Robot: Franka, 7 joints.
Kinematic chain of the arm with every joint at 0, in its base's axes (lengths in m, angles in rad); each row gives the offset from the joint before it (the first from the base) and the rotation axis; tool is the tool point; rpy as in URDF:
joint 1: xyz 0 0 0.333 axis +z
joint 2: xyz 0 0 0 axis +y
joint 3: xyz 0 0 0.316 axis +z
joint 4: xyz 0.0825 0 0 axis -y
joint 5: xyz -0.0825 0 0.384 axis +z
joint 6: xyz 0 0 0 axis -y
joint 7: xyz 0.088 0 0 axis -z
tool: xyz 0 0 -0.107 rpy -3.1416 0 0
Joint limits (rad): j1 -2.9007..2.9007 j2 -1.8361..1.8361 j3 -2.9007..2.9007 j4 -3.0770..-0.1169 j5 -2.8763..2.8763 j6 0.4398..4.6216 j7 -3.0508..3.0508
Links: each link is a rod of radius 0.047 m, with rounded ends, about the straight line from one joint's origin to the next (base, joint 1, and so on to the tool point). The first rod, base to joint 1, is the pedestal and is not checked.
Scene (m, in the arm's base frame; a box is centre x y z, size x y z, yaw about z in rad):
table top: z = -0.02
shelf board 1: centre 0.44 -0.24 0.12 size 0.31 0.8 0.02 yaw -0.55
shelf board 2: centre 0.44 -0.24 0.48 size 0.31 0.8 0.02 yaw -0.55
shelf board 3: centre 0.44 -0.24 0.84 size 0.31 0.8 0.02 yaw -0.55
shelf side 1: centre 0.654 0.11 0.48 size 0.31 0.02 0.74 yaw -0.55
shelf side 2: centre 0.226 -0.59 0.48 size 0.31 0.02 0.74 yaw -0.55
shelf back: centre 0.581 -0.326 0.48 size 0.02 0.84 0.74 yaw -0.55
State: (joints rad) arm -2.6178 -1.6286 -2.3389 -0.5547 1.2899 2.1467 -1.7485
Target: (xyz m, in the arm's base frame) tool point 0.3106 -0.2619 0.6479
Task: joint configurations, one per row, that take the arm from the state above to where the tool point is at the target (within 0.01 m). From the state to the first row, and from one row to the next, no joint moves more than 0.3 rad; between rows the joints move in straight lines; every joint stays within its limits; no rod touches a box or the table.
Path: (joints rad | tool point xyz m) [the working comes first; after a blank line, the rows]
Joints at the target: -0.8701 -0.5077 -0.0502 -2.1692 1.1452 1.6163 -1.7485
Straight joint move there: clear.

1: -2.3993 -1.4885 -2.0528 -0.7565 1.2718 2.0804 -1.7485 | 0.3024 0.7712 0.2580
2: -2.1809 -1.3484 -1.7667 -0.9583 1.2537 2.0141 -1.7485 | -0.0067 0.8011 0.4446
3: -1.9624 -1.2083 -1.4806 -1.1601 1.2356 1.9478 -1.7485 | -0.2852 0.6553 0.6392
4: -1.7439 -1.0682 -1.1945 -1.3620 1.2175 1.8815 -1.7485 | -0.4387 0.3667 0.7996
5: -1.5255 -0.9281 -0.9085 -1.5638 1.1994 1.8152 -1.7485 | -0.4098 0.0301 0.8887
6: -1.3070 -0.7879 -0.6224 -1.7656 1.1814 1.7489 -1.7485 | -0.2122 -0.2350 0.8864
7: -1.0886 -0.6478 -0.3363 -1.9674 1.1633 1.6826 -1.7485 | 0.0683 -0.3382 0.7970
8: -0.8701 -0.5077 -0.0502 -2.1692 1.1452 1.6163 -1.7485 | 0.3106 -0.2619 0.6479

